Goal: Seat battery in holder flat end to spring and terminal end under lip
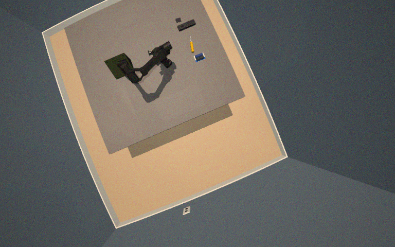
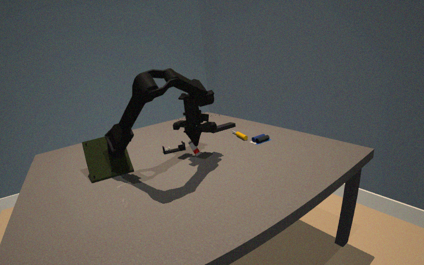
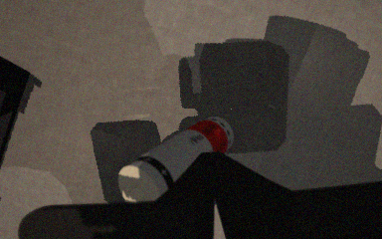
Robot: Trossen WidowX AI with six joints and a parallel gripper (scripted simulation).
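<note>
The battery is 10 mm to the left of my gripper tip, 10 mm below it and 10 mm behind it. The rest, counted from my gripper tip: yellow-handled tool (270 mm ahead, 110 mm to the left, 30 mm below); long black bar (290 mm to the left, 280 mm ahead, 30 mm below).
</note>
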